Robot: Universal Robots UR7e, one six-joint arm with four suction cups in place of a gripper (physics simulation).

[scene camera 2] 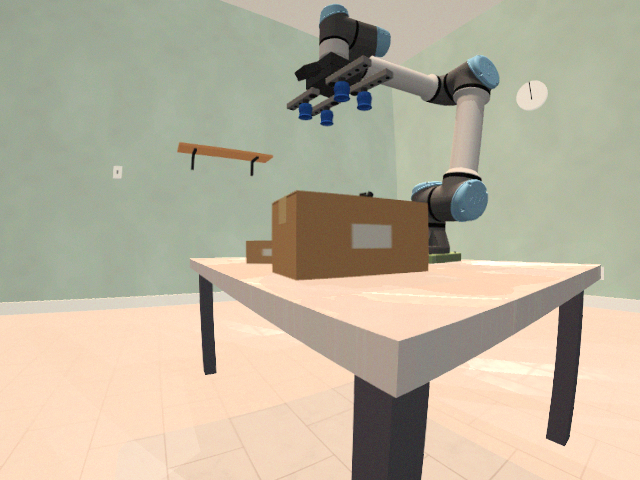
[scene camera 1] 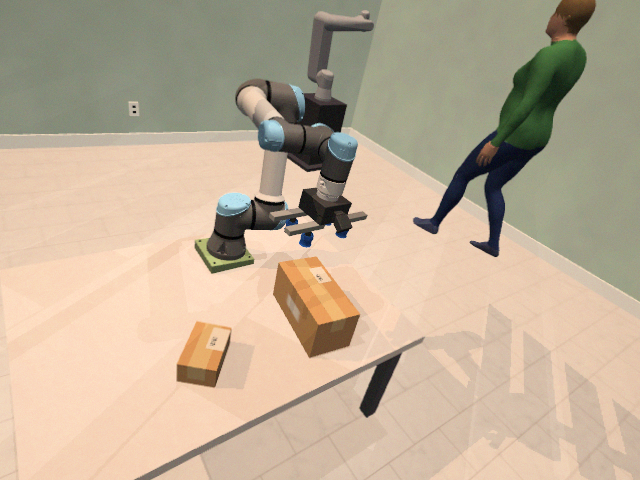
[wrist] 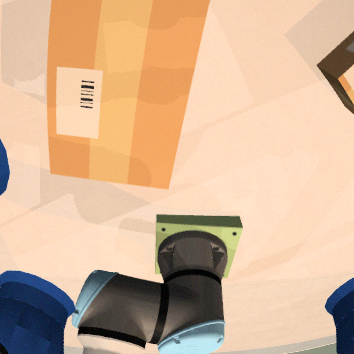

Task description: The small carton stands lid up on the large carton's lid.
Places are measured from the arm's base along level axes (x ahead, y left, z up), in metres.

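Pixels of known places: hand, its tool point: [scene camera 2: 333, 112] [scene camera 1: 316, 232] [wrist: 207, 251]; arm's base, origin of its link: [scene camera 1: 226, 248] [wrist: 191, 253].
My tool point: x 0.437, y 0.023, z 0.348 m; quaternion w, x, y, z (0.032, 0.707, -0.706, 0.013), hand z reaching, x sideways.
Note:
For each thing: its top centre in the pictures, then the offset to it from my tool point. Level surfaces: height alone.
- small carton, centre of its top: [scene camera 1: 205, 344] [scene camera 2: 274, 240] dy -0.322, dx -0.015, dz -0.307 m
- large carton, centre of its top: [wrist: 118, 59] [scene camera 2: 351, 202] [scene camera 1: 317, 286] dy +0.060, dx +0.004, dz -0.231 m
- table, height of its surface: dz -0.381 m
The small carton [scene camera 1: 204, 353] [scene camera 2: 256, 251] stands lid up on the table, a label on its lid; part of it [wrist: 334, 63] shows at the right edge of the wrist view. The large carton [scene camera 1: 316, 304] [scene camera 2: 361, 235] [wrist: 117, 95] stands lid up on the table, apart from the small one, its lid bare except for tape and a barcode label. My gripper [scene camera 1: 316, 229] [scene camera 2: 334, 104], four blue suction cups, hangs in the air well above the table near the large carton's base-side end. It is open and holds nothing; some of its cups show at the wrist view's edges.
The arm's green base plate [scene camera 1: 224, 264] [wrist: 232, 240] is bolted on the table [scene camera 1: 77, 413] [scene camera 2: 465, 294], beyond the large carton in scene camera 1. The table's edge runs near both cartons. A person [scene camera 1: 537, 98] and another machine [scene camera 1: 325, 113] stand beyond the table.

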